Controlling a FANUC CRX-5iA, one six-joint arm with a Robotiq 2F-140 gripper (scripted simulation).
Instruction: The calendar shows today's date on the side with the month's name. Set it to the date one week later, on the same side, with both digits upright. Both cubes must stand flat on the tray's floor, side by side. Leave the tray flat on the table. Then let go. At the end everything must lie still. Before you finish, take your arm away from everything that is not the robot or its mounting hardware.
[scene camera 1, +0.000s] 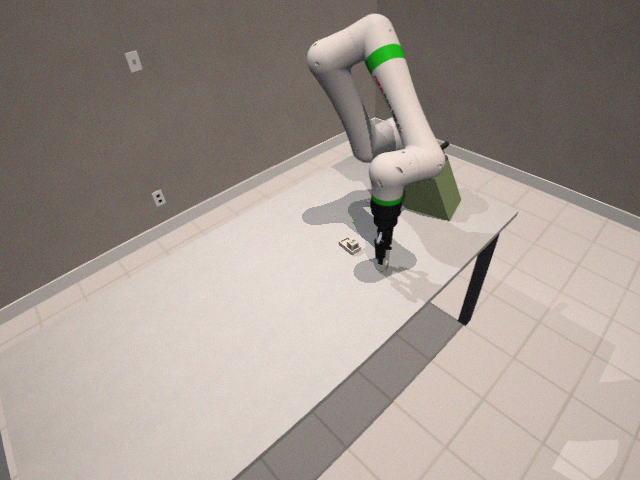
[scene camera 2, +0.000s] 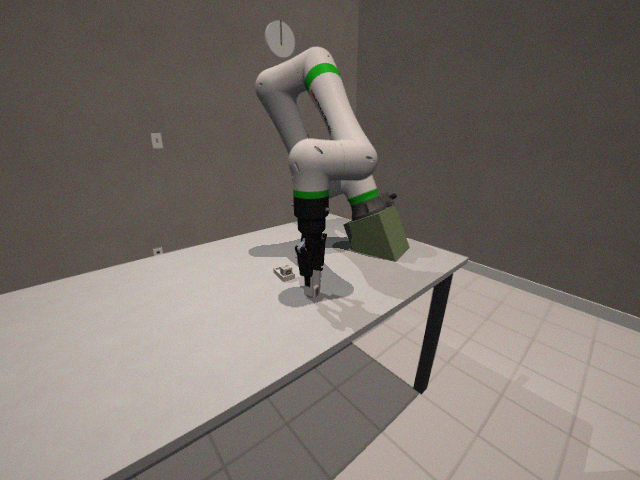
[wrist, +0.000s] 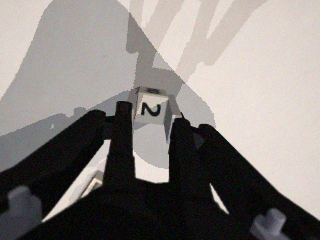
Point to the gripper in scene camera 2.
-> At 312, 291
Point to a white calendar cube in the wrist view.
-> At 151, 104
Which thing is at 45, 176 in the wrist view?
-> The gripper.
